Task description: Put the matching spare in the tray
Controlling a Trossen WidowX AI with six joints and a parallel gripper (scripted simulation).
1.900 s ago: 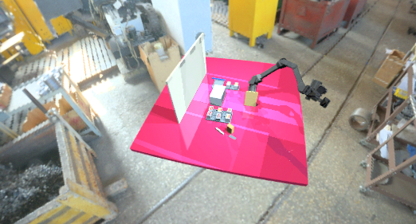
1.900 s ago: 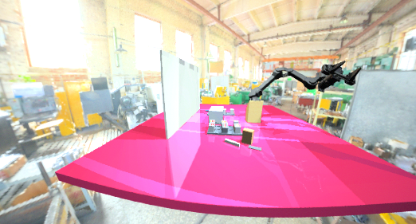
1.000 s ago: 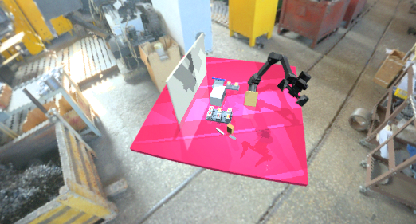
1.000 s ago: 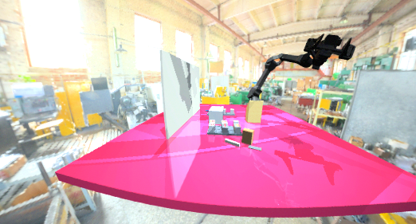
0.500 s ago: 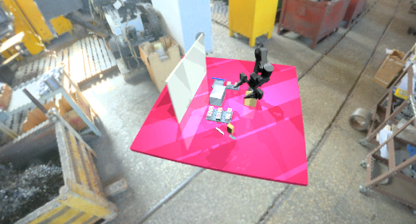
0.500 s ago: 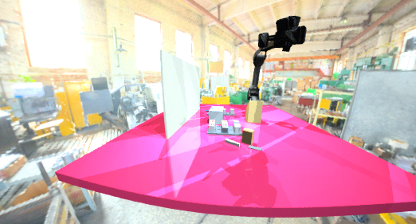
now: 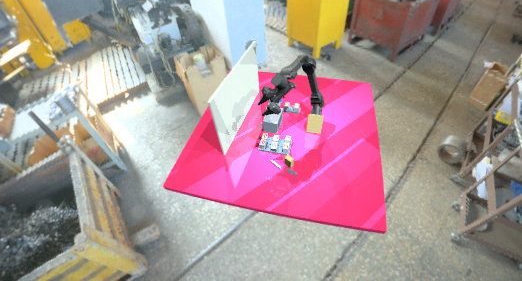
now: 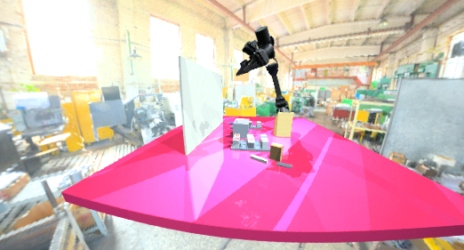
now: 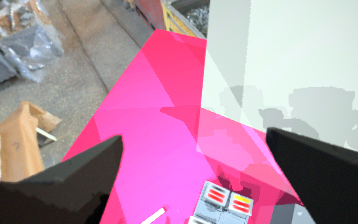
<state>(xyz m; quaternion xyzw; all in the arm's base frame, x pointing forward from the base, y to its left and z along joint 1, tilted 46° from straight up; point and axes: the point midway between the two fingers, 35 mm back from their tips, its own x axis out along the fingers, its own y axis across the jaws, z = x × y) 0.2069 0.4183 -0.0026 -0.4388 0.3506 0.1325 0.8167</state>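
The grey rack lies 370 mm below my gripper tip, 90 mm to the right of it and 50 mm behind it. Also, from my gripper tip: brown block (340 mm below, 180 mm behind, 30 mm to the left); thin bar (370 mm below, 100 mm behind, 60 mm to the left); tall upright panel (260 mm to the right, 250 mm ahead, 150 mm below).
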